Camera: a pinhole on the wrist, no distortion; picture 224 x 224 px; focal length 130.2 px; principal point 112.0 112.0 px. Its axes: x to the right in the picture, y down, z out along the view. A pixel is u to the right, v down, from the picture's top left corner.
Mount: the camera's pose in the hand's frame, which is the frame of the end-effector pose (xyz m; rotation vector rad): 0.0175 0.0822 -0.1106 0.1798 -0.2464 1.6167
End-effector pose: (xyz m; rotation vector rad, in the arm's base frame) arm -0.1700 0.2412 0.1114 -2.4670 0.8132 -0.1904
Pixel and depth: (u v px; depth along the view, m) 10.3 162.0 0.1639
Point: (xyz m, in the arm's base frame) -0.1567 0.3306 0.1504
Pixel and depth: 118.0 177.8 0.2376
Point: -0.2385 0.3416 0.0047
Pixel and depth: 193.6 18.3 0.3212
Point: -0.0156 0.0889 -0.2256
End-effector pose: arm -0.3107 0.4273 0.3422 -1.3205 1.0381 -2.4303
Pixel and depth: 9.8 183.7 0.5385
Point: 0.1481 0.7717 0.5810
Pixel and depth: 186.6 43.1 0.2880
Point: -0.2525 0.1244 0.4070
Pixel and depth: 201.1 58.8 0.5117
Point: -0.0814 -0.1135 0.4483
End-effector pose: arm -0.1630 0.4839 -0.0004 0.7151 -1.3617 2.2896
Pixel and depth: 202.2 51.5 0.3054
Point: -0.3323 0.1772 0.0332
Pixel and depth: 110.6 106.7 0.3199
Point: -0.1301 0.3130 0.0946
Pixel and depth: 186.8 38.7 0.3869
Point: -0.3661 0.1099 0.1160
